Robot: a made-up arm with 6 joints. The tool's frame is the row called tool.
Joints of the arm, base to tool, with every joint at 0 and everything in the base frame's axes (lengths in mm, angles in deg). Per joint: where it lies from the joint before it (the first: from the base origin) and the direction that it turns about. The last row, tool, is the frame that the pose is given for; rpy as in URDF.
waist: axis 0 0 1 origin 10 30 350
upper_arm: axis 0 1 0 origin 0 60 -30
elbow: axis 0 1 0 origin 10 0 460
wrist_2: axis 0 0 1 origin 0 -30 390
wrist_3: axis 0 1 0 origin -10 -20 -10
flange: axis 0 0 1 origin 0 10 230
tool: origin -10 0 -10 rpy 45.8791 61.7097 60.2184
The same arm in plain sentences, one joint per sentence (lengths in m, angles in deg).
The arm has six revolute joints in a row. What follows holds with every joint at zero, and every direction is one of the base frame's. The first joint lies 0.01 m along +x and 0.03 m along +y and 0.35 m along +z from the base frame's origin and turns about +z. The second joint lies 0.06 m along +y and 0.03 m along -z from the first joint and turns about +y. The third joint lies 0.01 m along +x and 0.46 m along +z from the second joint and turns about +y. The fourth joint lies 0.03 m along -y and 0.39 m along +z from the third joint and turns about +z. The fifth joint lies 0.01 m along -x and 0.02 m along -y and 0.01 m along -z from the fourth joint and turns about +y. The sixth joint lies 0.01 m along +y and 0.23 m along +z from the fifth joint and turns about +z. The tool frame, which is the frame that the pose is given for, lies 0.01 m along -x and 0.01 m along -z from the sixth joint; its axes are the base frame's turned by roll 45.88, pitch 61.71 and yaw 60.22 deg (as in URDF: about the fixed x, then y, then z).
